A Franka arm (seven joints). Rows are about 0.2 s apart.
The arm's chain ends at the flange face. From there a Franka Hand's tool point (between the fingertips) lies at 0.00 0.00 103.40 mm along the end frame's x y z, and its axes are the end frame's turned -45 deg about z.
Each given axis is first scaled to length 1.
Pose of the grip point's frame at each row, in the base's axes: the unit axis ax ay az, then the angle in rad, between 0 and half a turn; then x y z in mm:
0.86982 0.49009 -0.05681 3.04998 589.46 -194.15 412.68
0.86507 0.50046 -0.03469 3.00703 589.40 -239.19 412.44
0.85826 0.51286 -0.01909 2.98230 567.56 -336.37 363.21
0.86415 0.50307 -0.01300 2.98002 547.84 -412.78 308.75
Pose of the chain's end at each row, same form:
0.99215 0.12004 -0.03498 3.01346 595.02 -180.18 514.98
0.99131 0.13139 -0.00627 2.99073 588.64 -223.62 514.66
0.98929 0.14539 0.01291 2.97984 562.52 -320.28 465.23
0.99079 0.13407 0.01897 2.98240 541.78 -397.06 410.77

